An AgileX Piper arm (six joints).
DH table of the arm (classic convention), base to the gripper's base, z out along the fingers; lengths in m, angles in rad. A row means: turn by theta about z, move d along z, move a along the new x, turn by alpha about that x. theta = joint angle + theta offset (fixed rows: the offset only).
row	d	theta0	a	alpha
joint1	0.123	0	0	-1.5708
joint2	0	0.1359	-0.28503	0
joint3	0	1.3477	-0.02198	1.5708
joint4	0.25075	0	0	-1.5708
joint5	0	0	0	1.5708
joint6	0.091	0	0	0
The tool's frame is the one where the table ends.
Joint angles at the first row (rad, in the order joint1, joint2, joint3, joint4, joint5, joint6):
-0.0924 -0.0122 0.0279 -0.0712 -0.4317 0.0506
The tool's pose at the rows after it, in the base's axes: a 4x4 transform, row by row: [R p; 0 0 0 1], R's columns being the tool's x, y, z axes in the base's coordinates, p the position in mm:
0.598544 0.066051 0.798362 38.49; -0.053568 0.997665 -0.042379 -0.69; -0.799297 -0.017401 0.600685 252.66; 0 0 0 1
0.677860 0.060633 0.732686 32.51; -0.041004 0.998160 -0.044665 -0.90; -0.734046 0.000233 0.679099 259.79; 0 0 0 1
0.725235 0.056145 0.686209 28.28; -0.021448 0.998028 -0.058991 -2.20; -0.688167 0.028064 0.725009 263.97; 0 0 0 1
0.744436 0.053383 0.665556 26.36; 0.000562 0.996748 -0.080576 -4.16; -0.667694 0.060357 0.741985 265.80; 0 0 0 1
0.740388 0.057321 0.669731 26.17; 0.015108 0.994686 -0.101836 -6.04; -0.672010 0.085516 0.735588 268.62; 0 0 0 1
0.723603 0.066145 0.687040 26.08; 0.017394 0.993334 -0.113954 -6.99; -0.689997 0.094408 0.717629 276.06; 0 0 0 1
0.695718 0.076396 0.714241 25.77; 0.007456 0.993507 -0.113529 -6.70; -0.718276 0.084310 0.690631 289.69; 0 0 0 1
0.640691 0.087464 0.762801 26.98; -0.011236 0.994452 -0.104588 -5.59; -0.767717 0.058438 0.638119 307.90; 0 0 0 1
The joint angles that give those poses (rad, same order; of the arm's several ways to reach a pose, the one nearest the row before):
-0.0924 -0.0121 0.0279 -0.0580 -0.5741 0.0507
-0.0924 -0.0122 0.0280 -0.0370 -0.6757 0.0506
-0.0925 -0.0122 0.0279 -0.0069 -0.7396 0.0507
-0.0925 -0.0121 0.0268 0.0271 -0.7639 0.0498
-0.0925 -0.0121 0.0131 0.0585 -0.7420 0.0405
-0.0925 -0.0112 -0.0235 0.0795 -0.6814 0.0226
-0.0923 -0.0009 -0.0876 0.0850 -0.5893 0.0010
-0.0923 0.0283 -0.1781 0.0768 -0.4567 -0.0210

